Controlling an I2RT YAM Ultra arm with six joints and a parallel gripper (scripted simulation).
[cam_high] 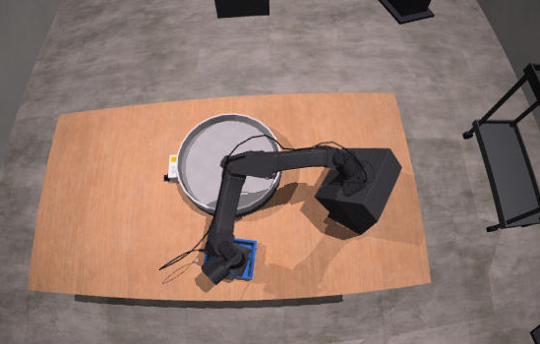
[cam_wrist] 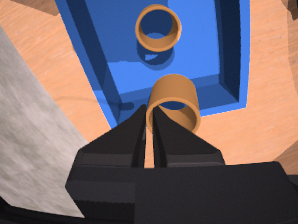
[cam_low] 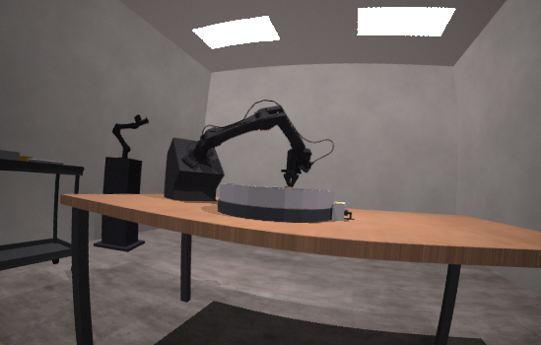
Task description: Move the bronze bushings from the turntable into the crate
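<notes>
Right now my hand is 7 cm above the blue crate, 4 cm to the left of it and 3 cm short of it. From my hand the other things lie so: round grey turntable (39 cm to the right, 10 cm behind, 4 cm below).
</notes>
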